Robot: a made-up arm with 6 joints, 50 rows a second.
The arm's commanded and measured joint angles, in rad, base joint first. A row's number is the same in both.
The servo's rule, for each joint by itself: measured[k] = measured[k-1] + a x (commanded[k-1-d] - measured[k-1]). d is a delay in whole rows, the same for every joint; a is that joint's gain. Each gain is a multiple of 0.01, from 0.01 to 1. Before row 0 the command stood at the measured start. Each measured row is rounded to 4 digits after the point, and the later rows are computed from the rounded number. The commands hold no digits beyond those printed.
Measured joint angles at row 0: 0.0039 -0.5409 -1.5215 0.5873 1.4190 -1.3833
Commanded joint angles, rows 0 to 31: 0.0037 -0.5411 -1.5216 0.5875 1.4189 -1.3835; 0.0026 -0.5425 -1.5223 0.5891 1.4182 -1.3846; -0.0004 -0.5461 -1.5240 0.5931 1.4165 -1.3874; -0.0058 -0.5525 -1.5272 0.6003 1.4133 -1.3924; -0.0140 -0.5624 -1.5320 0.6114 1.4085 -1.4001; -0.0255 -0.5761 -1.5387 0.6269 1.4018 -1.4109; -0.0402 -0.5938 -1.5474 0.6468 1.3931 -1.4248; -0.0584 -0.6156 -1.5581 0.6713 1.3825 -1.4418; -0.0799 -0.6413 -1.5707 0.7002 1.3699 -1.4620; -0.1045 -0.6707 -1.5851 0.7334 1.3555 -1.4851; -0.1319 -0.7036 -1.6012 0.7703 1.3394 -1.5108; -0.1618 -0.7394 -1.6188 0.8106 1.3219 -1.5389; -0.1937 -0.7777 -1.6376 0.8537 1.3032 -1.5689; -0.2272 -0.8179 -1.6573 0.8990 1.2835 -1.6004; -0.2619 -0.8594 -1.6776 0.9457 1.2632 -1.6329; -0.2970 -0.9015 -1.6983 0.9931 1.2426 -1.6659; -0.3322 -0.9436 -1.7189 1.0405 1.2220 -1.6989; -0.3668 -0.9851 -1.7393 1.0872 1.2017 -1.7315; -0.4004 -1.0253 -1.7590 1.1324 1.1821 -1.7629; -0.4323 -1.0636 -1.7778 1.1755 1.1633 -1.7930; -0.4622 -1.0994 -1.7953 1.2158 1.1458 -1.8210; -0.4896 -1.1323 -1.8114 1.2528 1.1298 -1.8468; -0.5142 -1.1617 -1.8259 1.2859 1.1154 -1.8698; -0.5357 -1.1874 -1.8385 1.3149 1.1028 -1.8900; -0.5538 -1.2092 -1.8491 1.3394 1.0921 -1.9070; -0.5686 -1.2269 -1.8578 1.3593 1.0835 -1.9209; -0.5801 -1.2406 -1.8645 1.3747 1.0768 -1.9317; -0.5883 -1.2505 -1.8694 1.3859 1.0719 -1.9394; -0.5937 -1.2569 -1.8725 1.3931 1.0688 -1.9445; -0.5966 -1.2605 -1.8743 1.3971 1.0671 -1.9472; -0.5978 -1.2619 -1.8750 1.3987 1.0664 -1.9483; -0.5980 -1.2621 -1.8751 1.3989 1.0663 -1.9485
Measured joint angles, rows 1 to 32: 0.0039 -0.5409 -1.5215 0.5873 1.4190 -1.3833; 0.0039 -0.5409 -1.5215 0.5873 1.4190 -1.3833; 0.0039 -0.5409 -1.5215 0.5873 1.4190 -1.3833; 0.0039 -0.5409 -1.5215 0.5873 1.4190 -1.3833; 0.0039 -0.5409 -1.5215 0.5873 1.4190 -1.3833; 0.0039 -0.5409 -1.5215 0.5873 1.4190 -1.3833; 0.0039 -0.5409 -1.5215 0.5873 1.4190 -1.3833; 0.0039 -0.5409 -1.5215 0.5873 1.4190 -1.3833; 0.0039 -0.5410 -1.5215 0.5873 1.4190 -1.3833; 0.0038 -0.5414 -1.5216 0.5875 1.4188 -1.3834; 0.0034 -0.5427 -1.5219 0.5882 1.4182 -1.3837; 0.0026 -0.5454 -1.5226 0.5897 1.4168 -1.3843; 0.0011 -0.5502 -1.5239 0.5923 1.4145 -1.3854; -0.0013 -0.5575 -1.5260 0.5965 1.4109 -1.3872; -0.0048 -0.5677 -1.5290 0.6025 1.4059 -1.3898; -0.0096 -0.5811 -1.5331 0.6108 1.3993 -1.3934; -0.0159 -0.5980 -1.5384 0.6215 1.3911 -1.3982; -0.0239 -0.6184 -1.5449 0.6349 1.3811 -1.4043; -0.0336 -0.6423 -1.5528 0.6511 1.3694 -1.4118; -0.0451 -0.6695 -1.5620 0.6702 1.3561 -1.4207; -0.0585 -0.6998 -1.5726 0.6922 1.3413 -1.4311; -0.0737 -0.7329 -1.5845 0.7170 1.3251 -1.4430; -0.0906 -0.7683 -1.5975 0.7444 1.3078 -1.4563; -0.1092 -0.8056 -1.6116 0.7742 1.2895 -1.4710; -0.1293 -0.8442 -1.6266 0.8062 1.2706 -1.4870; -0.1507 -0.8837 -1.6424 0.8399 1.2513 -1.5041; -0.1732 -0.9233 -1.6587 0.8750 1.2319 -1.5222; -0.1965 -0.9626 -1.6754 0.9111 1.2127 -1.5412; -0.2204 -1.0009 -1.6922 0.9477 1.1940 -1.5608; -0.2446 -1.0377 -1.7089 0.9843 1.1760 -1.5808; -0.2689 -1.0724 -1.7253 1.0205 1.1590 -1.6010; -0.2929 -1.1046 -1.7411 1.0558 1.1433 -1.6212
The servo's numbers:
d 8
a 0.09 0.28 0.14 0.12 0.28 0.07

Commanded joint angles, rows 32 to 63: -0.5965 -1.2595 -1.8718 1.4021 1.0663 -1.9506; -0.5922 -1.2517 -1.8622 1.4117 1.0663 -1.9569; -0.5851 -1.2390 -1.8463 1.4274 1.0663 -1.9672; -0.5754 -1.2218 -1.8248 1.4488 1.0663 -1.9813; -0.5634 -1.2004 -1.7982 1.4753 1.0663 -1.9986; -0.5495 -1.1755 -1.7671 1.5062 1.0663 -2.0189; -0.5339 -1.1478 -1.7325 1.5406 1.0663 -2.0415; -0.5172 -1.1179 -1.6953 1.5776 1.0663 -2.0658; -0.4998 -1.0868 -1.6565 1.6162 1.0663 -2.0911; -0.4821 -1.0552 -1.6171 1.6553 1.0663 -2.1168; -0.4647 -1.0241 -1.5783 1.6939 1.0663 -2.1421; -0.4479 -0.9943 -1.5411 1.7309 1.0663 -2.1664; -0.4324 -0.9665 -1.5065 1.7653 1.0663 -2.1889; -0.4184 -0.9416 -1.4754 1.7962 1.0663 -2.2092; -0.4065 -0.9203 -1.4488 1.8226 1.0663 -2.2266; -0.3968 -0.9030 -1.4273 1.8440 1.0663 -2.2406; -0.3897 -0.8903 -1.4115 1.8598 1.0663 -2.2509; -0.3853 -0.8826 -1.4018 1.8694 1.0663 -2.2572; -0.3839 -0.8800 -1.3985 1.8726 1.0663 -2.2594; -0.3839 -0.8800 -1.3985 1.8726 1.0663 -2.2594; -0.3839 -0.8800 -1.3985 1.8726 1.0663 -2.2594; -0.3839 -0.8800 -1.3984 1.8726 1.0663 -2.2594; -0.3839 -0.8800 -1.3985 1.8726 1.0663 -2.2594; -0.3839 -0.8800 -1.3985 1.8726 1.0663 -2.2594; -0.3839 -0.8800 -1.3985 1.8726 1.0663 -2.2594; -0.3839 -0.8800 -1.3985 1.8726 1.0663 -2.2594; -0.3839 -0.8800 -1.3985 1.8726 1.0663 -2.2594; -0.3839 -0.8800 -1.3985 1.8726 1.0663 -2.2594; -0.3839 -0.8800 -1.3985 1.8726 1.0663 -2.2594; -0.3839 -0.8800 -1.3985 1.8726 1.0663 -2.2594; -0.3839 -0.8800 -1.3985 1.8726 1.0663 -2.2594; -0.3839 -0.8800 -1.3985 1.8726 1.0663 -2.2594
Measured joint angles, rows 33 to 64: -0.3164 -1.1339 -1.7562 1.0898 1.1290 -1.6412; -0.3391 -1.1599 -1.7704 1.1221 1.1163 -1.6608; -0.3608 -1.1825 -1.7836 1.1524 1.1052 -1.6798; -0.3813 -1.2015 -1.7956 1.1804 1.0959 -1.6980; -0.4004 -1.2170 -1.8064 1.2059 1.0883 -1.7153; -0.4181 -1.2292 -1.8159 1.2288 1.0824 -1.7315; -0.4343 -1.2384 -1.8242 1.2492 1.0779 -1.7467; -0.4490 -1.2450 -1.8313 1.2672 1.0747 -1.7608; -0.4623 -1.2491 -1.8370 1.2834 1.0723 -1.7741; -0.4740 -1.2498 -1.8405 1.2988 1.0706 -1.7869; -0.4840 -1.2468 -1.8413 1.3142 1.0694 -1.7995; -0.4922 -1.2398 -1.8390 1.3304 1.0685 -1.8122; -0.4986 -1.2288 -1.8333 1.3478 1.0679 -1.8252; -0.5032 -1.2139 -1.8240 1.3668 1.0675 -1.8388; -0.5060 -1.1954 -1.8112 1.3877 1.0672 -1.8530; -0.5070 -1.1737 -1.7950 1.4105 1.0669 -1.8679; -0.5064 -1.1494 -1.7756 1.4352 1.0667 -1.8835; -0.5042 -1.1230 -1.7534 1.4616 1.0666 -1.8998; -0.5006 -1.0953 -1.7289 1.4895 1.0665 -1.9168; -0.4959 -1.0670 -1.7026 1.5185 1.0664 -1.9343; -0.4902 -1.0389 -1.6751 1.5481 1.0664 -1.9521; -0.4837 -1.0117 -1.6471 1.5779 1.0664 -1.9701; -0.4768 -0.9861 -1.6193 1.6073 1.0664 -1.9881; -0.4696 -0.9628 -1.5924 1.6357 1.0664 -2.0058; -0.4624 -0.9425 -1.5671 1.6626 1.0664 -2.0230; -0.4555 -0.9257 -1.5440 1.6874 1.0664 -2.0394; -0.4491 -0.9129 -1.5236 1.7096 1.0664 -2.0548; -0.4432 -0.9037 -1.5061 1.7292 1.0664 -2.0691; -0.4379 -0.8971 -1.4910 1.7464 1.0664 -2.0824; -0.4330 -0.8923 -1.4780 1.7615 1.0664 -2.0948; -0.4286 -0.8889 -1.4669 1.7748 1.0664 -2.1063; -0.4246 -0.8864 -1.4573 1.7865 1.0664 -2.1170
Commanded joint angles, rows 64 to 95: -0.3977 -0.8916 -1.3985 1.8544 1.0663 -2.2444; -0.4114 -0.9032 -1.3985 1.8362 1.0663 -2.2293; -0.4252 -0.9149 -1.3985 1.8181 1.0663 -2.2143; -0.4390 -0.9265 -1.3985 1.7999 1.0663 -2.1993; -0.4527 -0.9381 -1.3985 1.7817 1.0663 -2.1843; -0.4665 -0.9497 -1.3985 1.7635 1.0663 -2.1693; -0.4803 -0.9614 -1.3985 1.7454 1.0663 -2.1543; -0.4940 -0.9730 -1.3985 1.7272 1.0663 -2.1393; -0.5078 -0.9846 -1.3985 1.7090 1.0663 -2.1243; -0.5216 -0.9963 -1.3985 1.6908 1.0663 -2.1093; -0.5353 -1.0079 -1.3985 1.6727 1.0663 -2.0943; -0.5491 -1.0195 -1.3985 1.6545 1.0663 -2.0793; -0.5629 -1.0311 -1.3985 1.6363 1.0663 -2.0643; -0.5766 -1.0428 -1.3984 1.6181 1.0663 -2.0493; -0.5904 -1.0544 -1.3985 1.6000 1.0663 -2.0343; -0.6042 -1.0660 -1.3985 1.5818 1.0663 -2.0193; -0.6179 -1.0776 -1.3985 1.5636 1.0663 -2.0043; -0.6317 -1.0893 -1.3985 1.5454 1.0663 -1.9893; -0.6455 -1.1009 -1.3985 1.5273 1.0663 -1.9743; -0.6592 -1.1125 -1.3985 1.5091 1.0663 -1.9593; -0.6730 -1.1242 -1.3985 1.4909 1.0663 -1.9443; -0.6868 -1.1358 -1.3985 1.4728 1.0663 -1.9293; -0.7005 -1.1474 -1.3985 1.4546 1.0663 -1.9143; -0.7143 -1.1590 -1.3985 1.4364 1.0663 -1.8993; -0.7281 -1.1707 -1.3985 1.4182 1.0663 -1.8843; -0.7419 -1.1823 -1.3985 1.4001 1.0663 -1.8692; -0.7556 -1.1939 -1.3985 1.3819 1.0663 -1.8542; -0.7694 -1.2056 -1.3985 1.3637 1.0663 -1.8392; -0.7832 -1.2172 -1.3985 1.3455 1.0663 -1.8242; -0.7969 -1.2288 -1.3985 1.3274 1.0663 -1.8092; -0.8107 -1.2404 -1.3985 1.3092 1.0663 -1.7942; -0.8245 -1.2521 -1.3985 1.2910 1.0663 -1.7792
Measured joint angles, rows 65 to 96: -0.4209 -0.8846 -1.4491 1.7968 1.0664 -2.1270; -0.4176 -0.8833 -1.4420 1.8059 1.0664 -2.1363; -0.4146 -0.8824 -1.4359 1.8139 1.0664 -2.1449; -0.4118 -0.8817 -1.4307 1.8209 1.0664 -2.1529; -0.4093 -0.8812 -1.4262 1.8271 1.0664 -2.1604; -0.4070 -0.8809 -1.4223 1.8326 1.0664 -2.1673; -0.4049 -0.8806 -1.4190 1.8374 1.0664 -2.1737; -0.4030 -0.8804 -1.4161 1.8416 1.0664 -2.1797; -0.4025 -0.8835 -1.4136 1.8431 1.0664 -2.1842; -0.4033 -0.8890 -1.4115 1.8423 1.0664 -2.1874; -0.4053 -0.8963 -1.4097 1.8394 1.0664 -2.1893; -0.4083 -0.9048 -1.4081 1.8347 1.0664 -2.1900; -0.4123 -0.9141 -1.4068 1.8283 1.0664 -2.1896; -0.4172 -0.9241 -1.4056 1.8205 1.0664 -2.1882; -0.4229 -0.9345 -1.4046 1.8115 1.0664 -2.1858; -0.4293 -0.9453 -1.4037 1.8014 1.0664 -2.1825; -0.4364 -0.9563 -1.4030 1.7903 1.0664 -2.1784; -0.4441 -0.9675 -1.4024 1.7784 1.0664 -2.1736; -0.4523 -0.9788 -1.4019 1.7657 1.0664 -2.1680; -0.4610 -0.9902 -1.4014 1.7524 1.0664 -2.1618; -0.4702 -1.0017 -1.4010 1.7385 1.0664 -2.1550; -0.4798 -1.0132 -1.4006 1.7241 1.0664 -2.1476; -0.4898 -1.0247 -1.4003 1.7092 1.0664 -2.1397; -0.5001 -1.0363 -1.4000 1.6939 1.0664 -2.1313; -0.5107 -1.0479 -1.3998 1.6783 1.0664 -2.1224; -0.5216 -1.0595 -1.3996 1.6624 1.0664 -2.1131; -0.5328 -1.0711 -1.3994 1.6462 1.0664 -2.1034; -0.5442 -1.0827 -1.3993 1.6297 1.0664 -2.0933; -0.5558 -1.0943 -1.3992 1.6130 1.0664 -2.0829; -0.5676 -1.1059 -1.3991 1.5962 1.0664 -2.0721; -0.5796 -1.1175 -1.3990 1.5792 1.0664 -2.0611; -0.5917 -1.1291 -1.3989 1.5621 1.0664 -2.0498
